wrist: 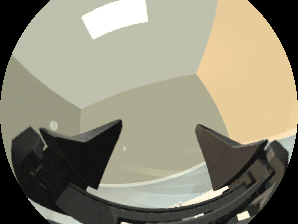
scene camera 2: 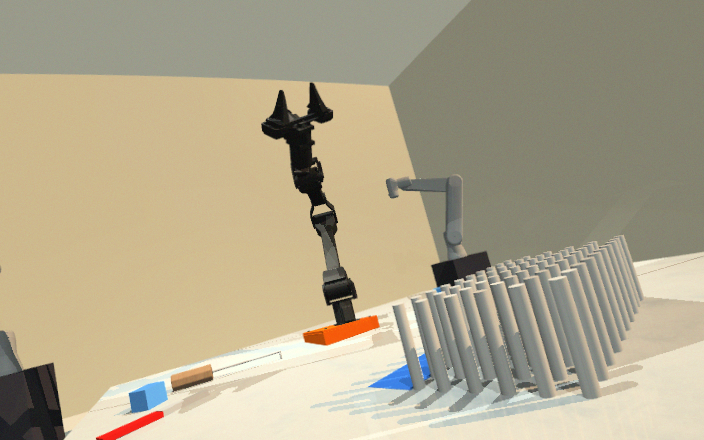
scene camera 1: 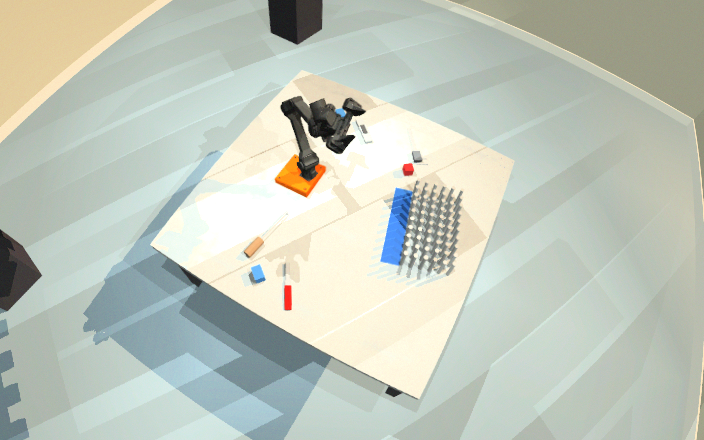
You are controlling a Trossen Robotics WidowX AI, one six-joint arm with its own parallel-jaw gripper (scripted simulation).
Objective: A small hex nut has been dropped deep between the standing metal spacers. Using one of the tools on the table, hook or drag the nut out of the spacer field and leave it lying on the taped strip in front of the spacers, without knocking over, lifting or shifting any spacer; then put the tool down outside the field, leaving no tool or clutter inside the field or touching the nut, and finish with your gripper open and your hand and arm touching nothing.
Scene:
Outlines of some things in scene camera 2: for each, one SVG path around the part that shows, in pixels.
My gripper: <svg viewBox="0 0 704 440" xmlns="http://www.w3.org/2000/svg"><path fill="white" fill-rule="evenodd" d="M313 82L310 83L309 103L306 106L309 108L307 115L299 117L297 114L293 114L287 107L284 91L279 90L273 113L266 118L265 122L261 123L262 131L265 135L275 140L284 138L285 143L289 144L289 149L294 152L308 151L315 144L315 140L311 139L311 131L314 130L314 126L310 122L314 121L323 124L333 119L333 110L325 106Z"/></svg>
A hook tool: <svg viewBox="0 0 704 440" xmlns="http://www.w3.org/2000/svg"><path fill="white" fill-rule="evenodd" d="M281 350L212 370L211 364L196 369L193 368L185 372L173 374L171 376L173 391L182 390L193 385L213 380L213 373L229 367L236 367L256 359L263 359L279 353L280 359L282 359Z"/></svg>

